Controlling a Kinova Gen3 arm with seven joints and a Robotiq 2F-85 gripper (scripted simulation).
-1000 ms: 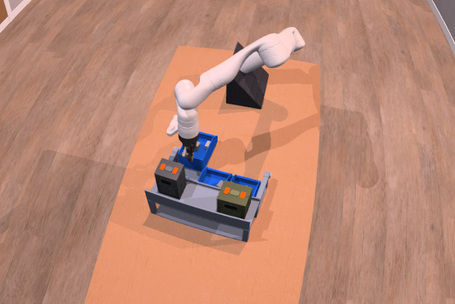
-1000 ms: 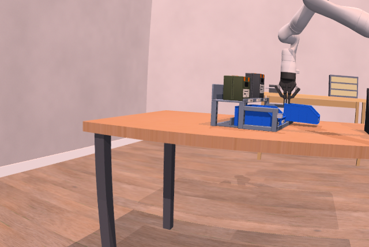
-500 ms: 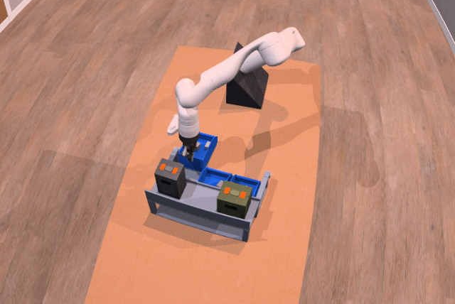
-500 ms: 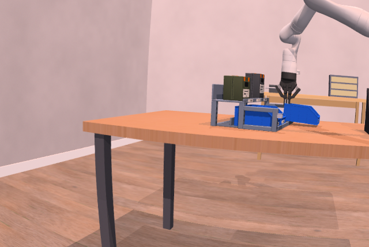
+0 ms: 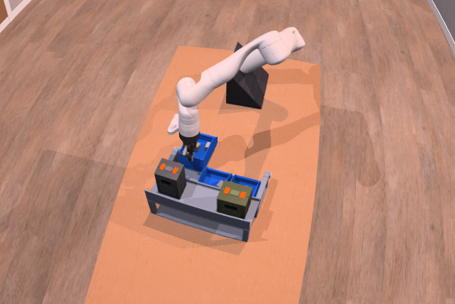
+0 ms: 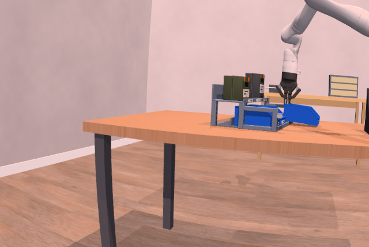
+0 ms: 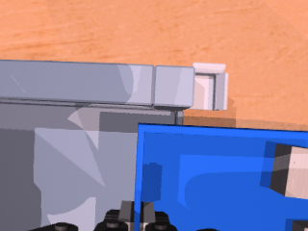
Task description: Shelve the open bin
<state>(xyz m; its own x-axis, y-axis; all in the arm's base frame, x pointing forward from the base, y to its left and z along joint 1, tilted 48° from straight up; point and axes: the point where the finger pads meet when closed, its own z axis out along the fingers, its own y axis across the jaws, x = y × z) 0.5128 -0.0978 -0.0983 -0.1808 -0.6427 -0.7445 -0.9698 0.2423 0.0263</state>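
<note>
Right now the grey block is 110 mm behind my hand and 70 mm below it. From my hand the other things lie so: grey shelf 120 mm ahead, 90 mm to the left, 30 mm below; dark grey box 160 mm ahead, 70 mm above, 40 mm to the right; olive box 210 mm ahead, 190 mm to the left, 60 mm above.
</note>
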